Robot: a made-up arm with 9 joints. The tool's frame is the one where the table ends. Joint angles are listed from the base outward.
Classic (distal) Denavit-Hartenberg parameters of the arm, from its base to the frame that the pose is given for. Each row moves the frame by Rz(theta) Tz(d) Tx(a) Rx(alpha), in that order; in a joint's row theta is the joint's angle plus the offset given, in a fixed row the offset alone. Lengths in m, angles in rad.
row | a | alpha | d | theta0
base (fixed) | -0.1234 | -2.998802 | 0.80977 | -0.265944
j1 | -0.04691 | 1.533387 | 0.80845 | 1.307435
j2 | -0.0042 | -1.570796 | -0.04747 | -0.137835
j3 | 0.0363 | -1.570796 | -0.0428 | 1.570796
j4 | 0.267 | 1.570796 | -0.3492 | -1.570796
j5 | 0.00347 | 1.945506 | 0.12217 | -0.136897
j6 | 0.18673 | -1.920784 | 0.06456 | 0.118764
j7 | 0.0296 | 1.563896 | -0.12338 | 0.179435
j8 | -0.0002 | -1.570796 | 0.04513 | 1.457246
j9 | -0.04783 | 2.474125 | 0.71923 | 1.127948
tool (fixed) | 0 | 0 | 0.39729 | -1.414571
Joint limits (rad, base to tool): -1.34..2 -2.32..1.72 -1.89..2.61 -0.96..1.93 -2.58..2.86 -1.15..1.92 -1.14..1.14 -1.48..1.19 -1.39..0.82
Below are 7 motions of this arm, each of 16 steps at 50 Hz.
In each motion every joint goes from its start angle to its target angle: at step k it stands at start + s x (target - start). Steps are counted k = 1, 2, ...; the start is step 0. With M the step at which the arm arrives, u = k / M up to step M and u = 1 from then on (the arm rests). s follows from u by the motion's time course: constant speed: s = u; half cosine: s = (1 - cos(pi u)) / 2; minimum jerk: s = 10 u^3 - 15 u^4 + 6 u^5.
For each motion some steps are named. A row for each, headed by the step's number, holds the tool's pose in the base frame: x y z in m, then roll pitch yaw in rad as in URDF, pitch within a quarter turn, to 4 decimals.
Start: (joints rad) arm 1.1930 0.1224 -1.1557 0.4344 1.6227 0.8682 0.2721 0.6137 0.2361
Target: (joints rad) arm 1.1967 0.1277 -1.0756 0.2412 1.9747 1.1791 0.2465 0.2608 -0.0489
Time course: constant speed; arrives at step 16
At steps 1, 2, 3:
1: -0.4744 -0.1489 -0.4939 1.9585 -0.2762 0.9707
2: -0.4672 -0.1425 -0.5025 1.9694 -0.3020 0.9563
3: -0.4598 -0.1363 -0.5108 1.9809 -0.3277 0.9417

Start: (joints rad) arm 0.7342 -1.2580 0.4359 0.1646 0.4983 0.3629 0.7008 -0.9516 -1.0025
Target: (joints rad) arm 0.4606 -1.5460 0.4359 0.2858 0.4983 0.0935 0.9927 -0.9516 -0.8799
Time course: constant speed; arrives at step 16
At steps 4, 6, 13, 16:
4: -0.5553 -0.3869 0.5844 -2.4853 0.7565 1.2726
6: -0.5442 -0.3999 0.5840 -2.4844 0.7186 1.3059
13: -0.5090 -0.4340 0.5794 -2.5067 0.5909 1.4000
16: -0.4959 -0.4438 0.5759 -2.5266 0.5389 1.4330

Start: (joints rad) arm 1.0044 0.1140 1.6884 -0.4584 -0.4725 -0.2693 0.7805 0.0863 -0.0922
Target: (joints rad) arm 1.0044 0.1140 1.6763 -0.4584 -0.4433 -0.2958 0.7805 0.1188 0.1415
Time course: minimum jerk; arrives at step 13
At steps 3, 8, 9, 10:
3: -0.5773 0.8949 0.1108 2.5250 0.6236 -0.5633
8: -0.5847 0.8662 0.1146 2.4862 0.6615 -0.4516
9: -0.5856 0.8607 0.1154 2.4790 0.6693 -0.4307
10: -0.5861 0.8566 0.1161 2.4737 0.6753 -0.4149

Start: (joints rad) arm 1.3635 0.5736 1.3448 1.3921 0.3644 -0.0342 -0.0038 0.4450 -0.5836
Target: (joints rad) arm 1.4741 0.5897 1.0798 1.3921 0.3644 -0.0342 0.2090 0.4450 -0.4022
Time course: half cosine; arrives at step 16
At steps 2, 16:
2: -0.1751 0.9671 0.2778 -1.8862 -0.0729 -0.8252
16: -0.2220 1.0319 0.1642 -2.0215 -0.2698 -0.8698

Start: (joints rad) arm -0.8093 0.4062 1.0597 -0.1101 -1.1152 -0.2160 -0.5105 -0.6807 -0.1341
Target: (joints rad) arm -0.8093 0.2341 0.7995 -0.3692 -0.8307 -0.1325 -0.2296 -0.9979 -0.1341
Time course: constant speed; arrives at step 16
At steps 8, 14, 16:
8: 0.1448 -0.4549 -0.1072 -1.7562 0.5054 2.5085
14: 0.2205 -0.5069 -0.0819 -2.0127 0.5067 2.4111
16: 0.2505 -0.5185 -0.0749 -2.0929 0.4961 2.3933

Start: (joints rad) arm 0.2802 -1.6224 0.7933 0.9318 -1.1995 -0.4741 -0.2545 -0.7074 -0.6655
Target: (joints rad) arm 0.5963 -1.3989 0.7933 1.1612 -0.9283 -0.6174 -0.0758 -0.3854 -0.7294
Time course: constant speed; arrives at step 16
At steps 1, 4, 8, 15, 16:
1: -0.3774 0.1075 0.5050 0.7349 0.9275 2.7817
4: -0.3970 0.1147 0.4966 0.5584 0.9572 2.6156
8: -0.4223 0.1325 0.4880 0.3219 0.9896 2.3831
15: -0.4614 0.1837 0.4817 -0.0879 1.0265 1.9495
16: -0.4662 0.1929 0.4817 -0.1452 1.0297 1.8854

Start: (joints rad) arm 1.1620 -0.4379 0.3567 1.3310 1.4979 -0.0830 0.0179 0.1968 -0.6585
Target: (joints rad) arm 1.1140 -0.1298 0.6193 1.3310 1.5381 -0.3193 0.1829 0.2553 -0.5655
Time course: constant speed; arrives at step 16
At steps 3, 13, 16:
3: -0.6440 0.8520 0.1355 -2.4461 -0.0562 -0.7487
13: -0.5102 0.9684 0.0245 -2.2355 -0.2868 -1.0724
16: -0.4583 0.9972 0.0069 -2.1573 -0.3274 -1.1879

